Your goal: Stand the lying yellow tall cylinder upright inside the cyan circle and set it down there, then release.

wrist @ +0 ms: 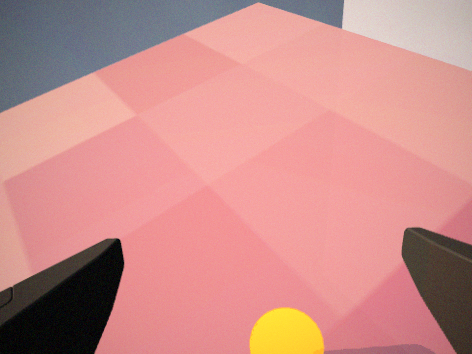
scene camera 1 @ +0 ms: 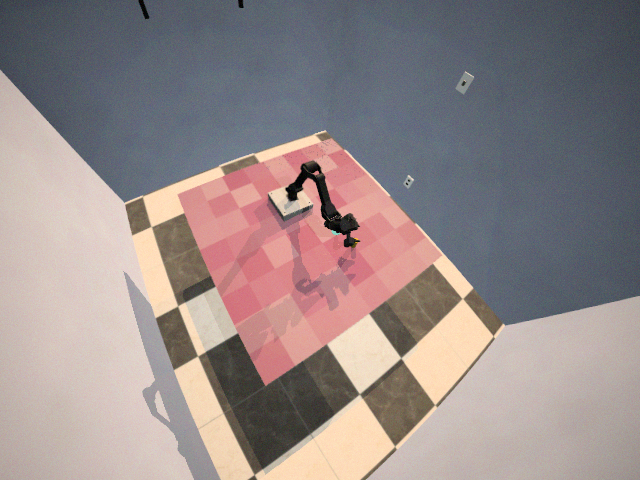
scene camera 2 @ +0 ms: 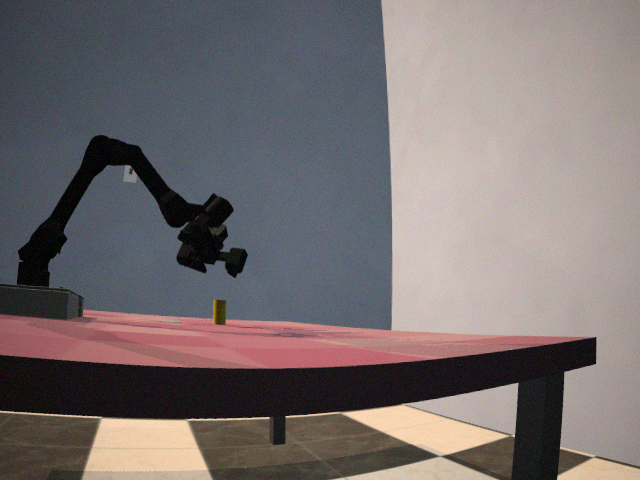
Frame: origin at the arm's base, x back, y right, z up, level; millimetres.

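Where they show: gripper, fingertip midpoint: (wrist: 262, 246) (scene camera 1: 359, 233) (scene camera 2: 220, 274); arm's base at its link origin: (scene camera 1: 292, 197) (scene camera 2: 31, 290).
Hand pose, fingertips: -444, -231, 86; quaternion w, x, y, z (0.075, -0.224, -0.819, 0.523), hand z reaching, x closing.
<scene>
Each offset is from my fingertips to the centre of the thing, as dx, dy, dz. "pt": to the spot under its first point.
The yellow cylinder {-1, +7, -104} (scene camera 1: 356, 241) (scene camera 2: 219, 312) (wrist: 286, 332) stands upright on the pink table top, apart from the cyan circle. In the wrist view its round end shows at the bottom edge, sideways between the two fingers. In scene camera 1 the arm's finger partly hides it. The cyan circle {pt +116, +71, -135} (scene camera 1: 335, 233) (scene camera 2: 169, 321) lies flat on the table, nearer the arm's base than the cylinder, and is partly hidden by the arm in scene camera 1. My gripper (scene camera 2: 220, 273) (wrist: 262, 246) is open and empty, tilted downward above the cylinder.
The arm's pale base block (scene camera 1: 290, 203) (scene camera 2: 41, 301) stands on the pink table (scene camera 1: 279, 356) (scene camera 2: 361, 388). The table's far corner and edges show in the wrist view. A blue wall (scene camera 1: 206, 93) stands beyond the table, and a checkered floor lies around it.
</scene>
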